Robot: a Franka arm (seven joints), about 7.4 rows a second.
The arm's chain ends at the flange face. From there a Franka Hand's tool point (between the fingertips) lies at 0.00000 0.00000 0.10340 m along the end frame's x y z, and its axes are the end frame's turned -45 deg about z.
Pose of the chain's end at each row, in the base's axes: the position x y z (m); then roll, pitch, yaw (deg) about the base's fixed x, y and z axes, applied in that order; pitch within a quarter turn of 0, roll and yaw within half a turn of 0:
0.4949 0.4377 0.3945 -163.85 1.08 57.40
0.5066 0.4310 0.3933 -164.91 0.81 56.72
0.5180 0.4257 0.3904 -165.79 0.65 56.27
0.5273 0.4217 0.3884 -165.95 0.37 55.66
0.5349 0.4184 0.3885 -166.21 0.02 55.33
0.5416 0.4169 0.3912 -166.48 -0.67 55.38
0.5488 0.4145 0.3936 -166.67 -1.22 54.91
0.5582 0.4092 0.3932 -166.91 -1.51 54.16
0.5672 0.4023 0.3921 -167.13 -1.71 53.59
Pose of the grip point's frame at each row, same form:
0.4697 0.4516 0.2952 -167.67 -10.56 101.10
0.4833 0.4446 0.2935 -168.63 -10.02 100.61
0.4963 0.4388 0.2902 -169.39 -9.53 100.30
0.5062 0.4353 0.2881 -169.70 -9.62 99.75
0.5146 0.4324 0.2881 -170.14 -9.69 99.49
0.5224 0.4316 0.2907 -170.82 -10.00 99.66
0.5305 0.4300 0.2930 -171.35 -10.26 99.28
0.5408 0.4251 0.2925 -171.73 -10.30 98.59
0.5505 0.4184 0.2913 -172.04 -10.28 98.07

